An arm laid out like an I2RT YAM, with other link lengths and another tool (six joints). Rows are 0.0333 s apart.
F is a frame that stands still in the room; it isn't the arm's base.
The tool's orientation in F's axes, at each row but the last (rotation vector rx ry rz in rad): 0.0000, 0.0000, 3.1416; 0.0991, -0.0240, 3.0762; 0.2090, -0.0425, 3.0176; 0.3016, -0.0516, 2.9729; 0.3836, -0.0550, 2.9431; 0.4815, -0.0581, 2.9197; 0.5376, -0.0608, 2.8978
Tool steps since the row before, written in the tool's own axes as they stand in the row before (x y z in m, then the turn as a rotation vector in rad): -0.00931, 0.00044, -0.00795, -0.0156, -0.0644, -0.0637; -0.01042, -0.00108, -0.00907, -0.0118, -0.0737, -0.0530; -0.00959, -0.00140, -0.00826, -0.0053, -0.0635, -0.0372; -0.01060, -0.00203, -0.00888, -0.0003, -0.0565, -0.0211; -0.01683, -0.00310, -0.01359, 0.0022, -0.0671, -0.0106; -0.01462, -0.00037, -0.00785, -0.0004, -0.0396, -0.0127; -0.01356, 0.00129, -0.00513, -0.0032, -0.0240, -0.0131
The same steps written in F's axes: 0.00931, -0.00044, -0.00795, 0.0156, 0.0644, -0.0637; 0.00987, 0.00058, -0.00971, 0.0131, 0.0737, -0.0527; 0.00848, 0.00059, -0.00948, 0.0076, 0.0638, -0.0363; 0.00883, 0.00087, -0.01080, 0.0049, 0.0568, -0.0197; 0.01315, 0.00106, -0.01742, 0.0070, 0.0670, -0.0087; 0.01121, -0.00162, -0.01213, 0.0037, 0.0397, -0.0118; 0.01036, -0.00334, -0.00966, 0.0030, 0.0239, -0.0133
